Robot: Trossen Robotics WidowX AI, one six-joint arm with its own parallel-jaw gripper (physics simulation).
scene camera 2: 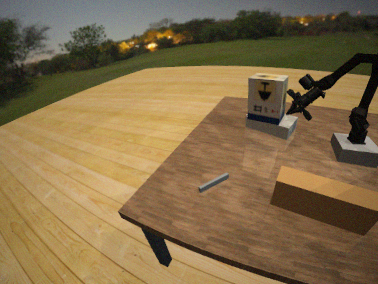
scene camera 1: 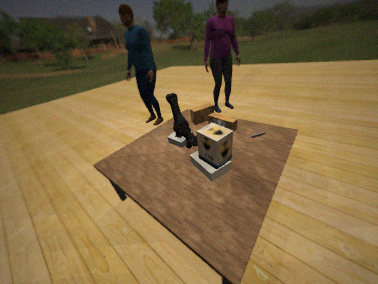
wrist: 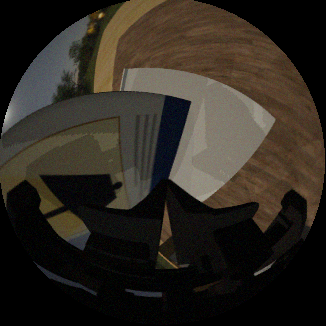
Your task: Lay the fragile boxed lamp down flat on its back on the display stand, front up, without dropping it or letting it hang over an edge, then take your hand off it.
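Frame: origin at the arm's base, x ahead, y left, z up, level; metres.
Seen in the pictures: gripper, between the fingertips: (scene camera 2: 286,114) (wrist: 165,182); arm's base, origin of its link: (scene camera 2: 355,141) (scene camera 1: 179,135).
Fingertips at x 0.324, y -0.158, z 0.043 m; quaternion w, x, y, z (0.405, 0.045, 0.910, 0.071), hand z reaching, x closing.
Observation:
Offsets run from my fingertips to a thing's top centre. Level surfaces: height alone.
The boxed lamp (scene camera 1: 215,145) (scene camera 2: 267,97) (wrist: 137,150), a white carton with lamp pictures and a dark blue band round its base, stands upright on the display stand (scene camera 1: 211,174) (scene camera 2: 270,129) (wrist: 230,125), a low pale block. In scene camera 2 it sits towards the stand's left side, with bare stand top at the right. My gripper (scene camera 1: 195,145) (scene camera 2: 288,113) (wrist: 165,182) is shut and empty. Its tips are low beside the carton's arm-side face, near the blue band and just above the stand. Whether they touch the carton cannot be told.
The brown table @[dz -0.108 m] (scene camera 1: 165,167) (scene camera 2: 175,200) carries a small grey bar @[dx +0.317, dy +0.457, dz -0.086 m] (scene camera 1: 258,134) (scene camera 2: 214,182). A brown block @[dx -0.041, dy +0.528, dz +0.002 m] (scene camera 2: 320,205) lies near the arm's pale base (scene camera 1: 177,140) (scene camera 2: 352,152), and another brown block @[dx -0.300, dy +0.620, dz +0.051 m] (scene camera 1: 201,114) shows behind. Two people (scene camera 1: 140,60) (scene camera 1: 221,50) stand beyond the table.

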